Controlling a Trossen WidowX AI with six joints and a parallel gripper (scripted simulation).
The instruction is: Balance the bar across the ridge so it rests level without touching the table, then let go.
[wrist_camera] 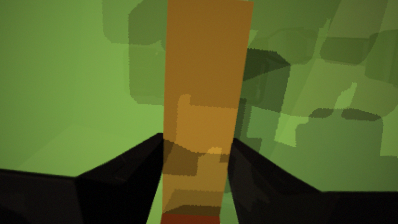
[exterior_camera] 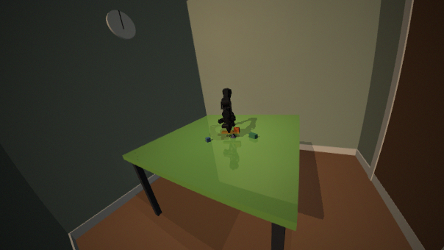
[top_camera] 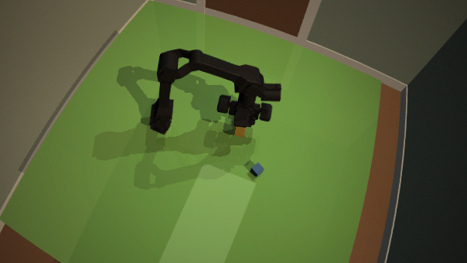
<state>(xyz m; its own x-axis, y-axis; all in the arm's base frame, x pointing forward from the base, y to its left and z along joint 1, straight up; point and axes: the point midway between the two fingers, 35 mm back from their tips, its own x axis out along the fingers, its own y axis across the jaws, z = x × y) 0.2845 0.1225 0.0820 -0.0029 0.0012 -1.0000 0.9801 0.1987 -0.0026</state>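
Right now the yellow-orange bar is 10 mm behind my gripper tip, 40 mm to the left of it and 10 mm above it. Also, from my gripper tip: blue block (120 mm ahead, 150 mm to the right, 30 mm below); then dark green block (40 mm behind, 190 mm to the left, 30 mm below).
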